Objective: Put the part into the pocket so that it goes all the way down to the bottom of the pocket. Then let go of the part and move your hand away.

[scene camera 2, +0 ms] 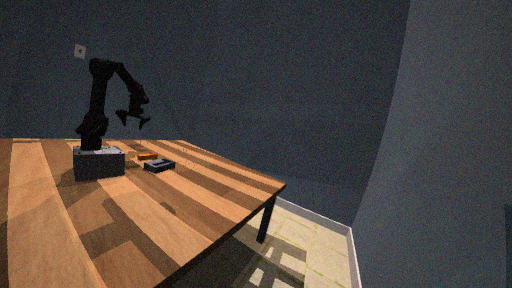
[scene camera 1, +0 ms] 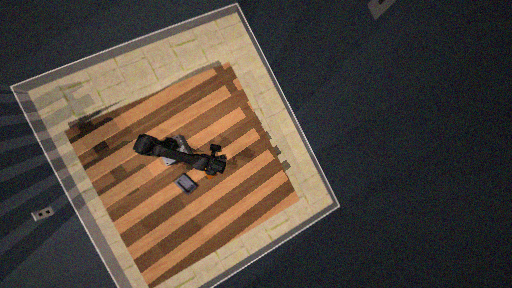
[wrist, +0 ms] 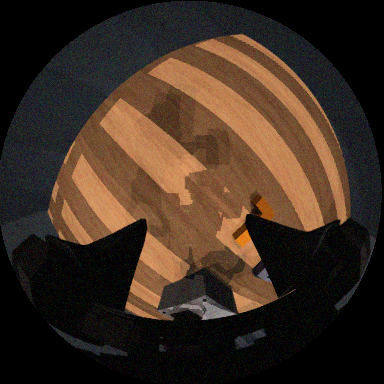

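Seen in the pictures: gripper, fingertip midpoint: (scene camera 2: 132, 128) (wrist: 197, 222); arm's base, origin of the base link: (scene camera 2: 90, 148) (scene camera 1: 173, 145) (wrist: 185, 316).
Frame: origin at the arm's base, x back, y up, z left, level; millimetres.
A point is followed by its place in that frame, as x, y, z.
The orange part (scene camera 1: 211, 175) @(-310, -75, 129) (scene camera 2: 147, 156) @(-268, -82, 90) (wrist: 242, 237) @(-238, -75, 106) lies on the table beside the pocket block. In the wrist view the right finger covers some of it, and in scene camera 1 the hand hides most of it. The dark grey block with the rectangular pocket (scene camera 1: 183, 187) @(-303, -87, -94) (scene camera 2: 161, 169) @(-275, -91, -117) (wrist: 262, 272) @(-233, -69, -48) sits flat on the table near the arm's base; a small piece of it shows in the wrist view. My gripper (scene camera 1: 214, 160) @(-211, 66, 247) (scene camera 2: 133, 126) @(-211, 66, 247) (wrist: 197, 222) @(-211, 66, 247) is open and empty. It hangs well above the table, with the part below and toward its right finger in the wrist view.
The arm's grey base box (scene camera 2: 98, 165) @(-21, -45, -100) (wrist: 197, 295) @(-84, -12, 67) stands on the wooden table (scene camera 1: 175, 230) @(-571, -105, -283) (scene camera 2: 200, 200) @(-298, -105, -449), close to the block. The table's edge and one leg (scene camera 2: 266, 220) show in scene camera 2. Dark shadows and stripes cross the table top.
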